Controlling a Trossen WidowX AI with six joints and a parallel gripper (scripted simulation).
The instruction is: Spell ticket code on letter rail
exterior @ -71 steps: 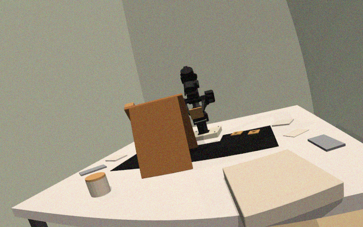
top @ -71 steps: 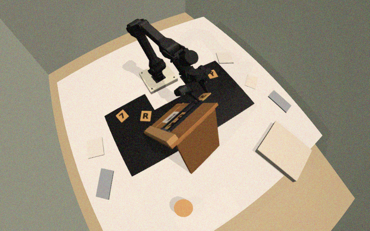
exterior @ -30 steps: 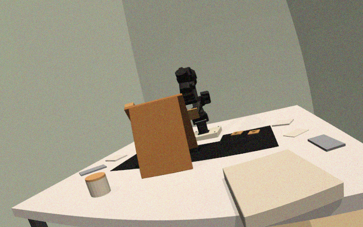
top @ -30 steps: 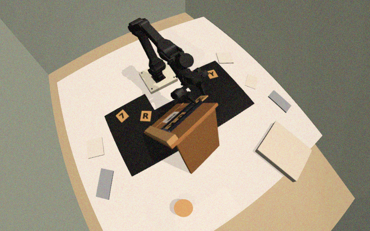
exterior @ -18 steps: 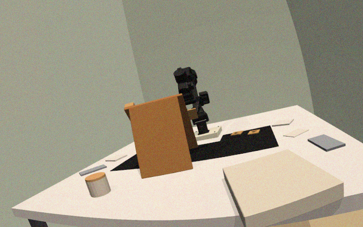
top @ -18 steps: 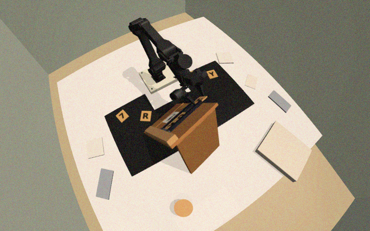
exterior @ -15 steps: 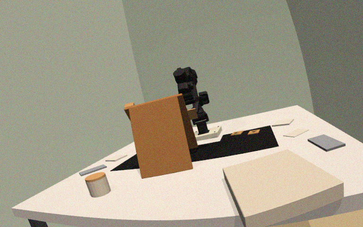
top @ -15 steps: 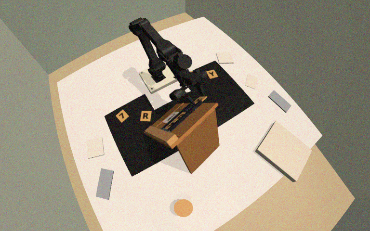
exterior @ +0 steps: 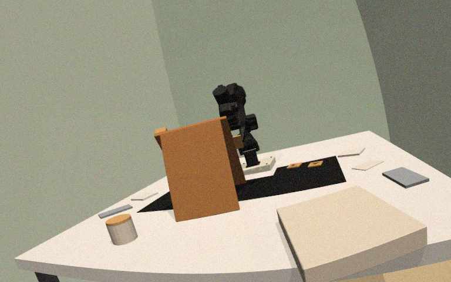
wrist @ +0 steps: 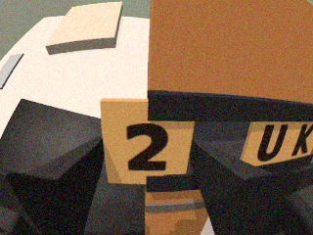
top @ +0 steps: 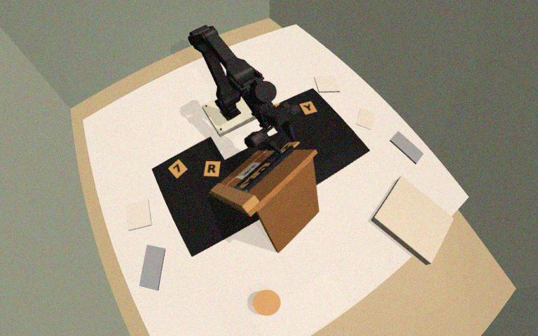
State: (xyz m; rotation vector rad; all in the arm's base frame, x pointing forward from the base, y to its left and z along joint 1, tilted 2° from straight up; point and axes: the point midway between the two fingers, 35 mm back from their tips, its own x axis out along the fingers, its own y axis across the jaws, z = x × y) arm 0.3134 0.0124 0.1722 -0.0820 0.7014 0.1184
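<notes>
Right now my gripper tip is 160 mm to the left of the k tile and 20 mm short of it. Round my gripper tip: letter tile: right at my gripper tip; then black mat: 180 mm below, 140 mm behind, 30 mm to the right; then white ticket: 110 mm to the right, 80 mm below, 50 mm behind.
</notes>
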